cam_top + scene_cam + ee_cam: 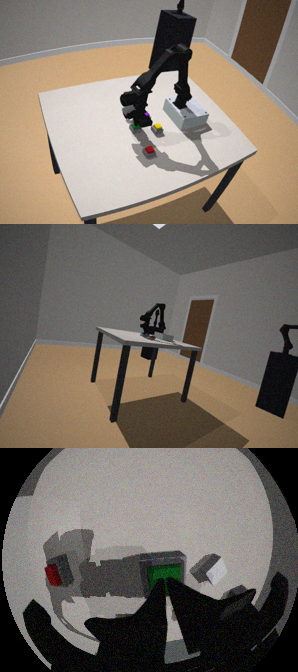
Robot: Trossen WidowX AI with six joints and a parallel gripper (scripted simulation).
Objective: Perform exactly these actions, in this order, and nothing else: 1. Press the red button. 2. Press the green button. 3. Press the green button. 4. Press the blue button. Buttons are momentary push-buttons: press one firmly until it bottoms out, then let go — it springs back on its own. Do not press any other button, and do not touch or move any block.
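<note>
The green button is 10 mm below my gripper tip. The rest, counted from my gripper tip: red button (40 mm ahead, 170 mm to the left); purple button (100 mm behind, 50 mm to the right); small white block (20 mm behind, 80 mm to the right, 20 mm below).
</note>
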